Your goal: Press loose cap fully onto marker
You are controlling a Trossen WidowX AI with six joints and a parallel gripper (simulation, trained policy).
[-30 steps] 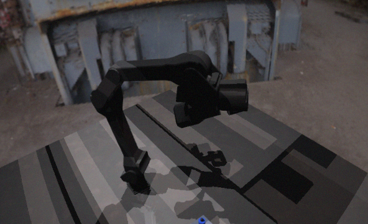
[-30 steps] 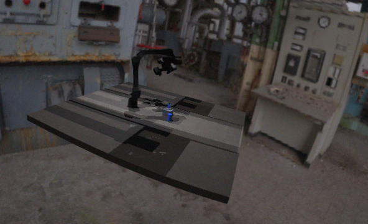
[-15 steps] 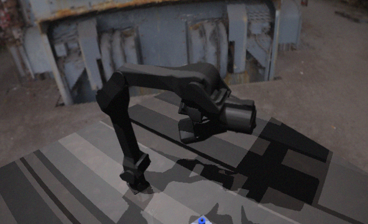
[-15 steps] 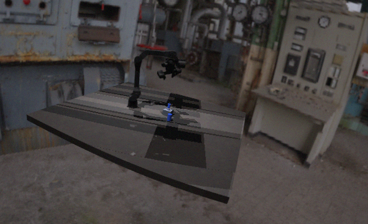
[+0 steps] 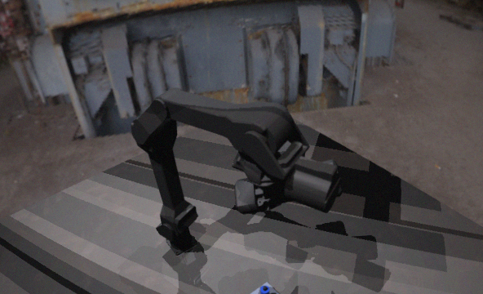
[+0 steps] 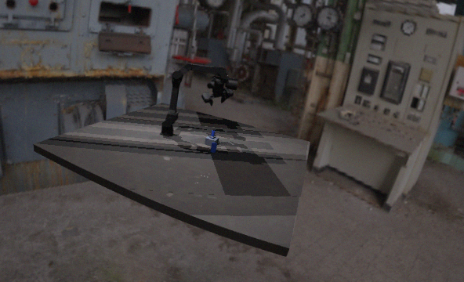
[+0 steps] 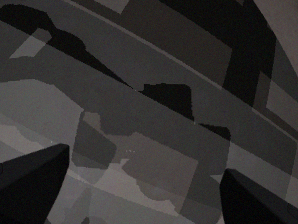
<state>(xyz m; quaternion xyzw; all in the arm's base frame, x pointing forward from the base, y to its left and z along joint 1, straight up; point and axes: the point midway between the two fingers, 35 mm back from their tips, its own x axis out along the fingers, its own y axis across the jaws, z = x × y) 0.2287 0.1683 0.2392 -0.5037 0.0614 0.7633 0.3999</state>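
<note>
Now: gripper tip 11 cm short of the blue cap, 24 cm to the left of it and 19 cm above it. Round my gripper tip: grey holder block (6 cm ahead, 13 cm to the right, 19 cm below).
</note>
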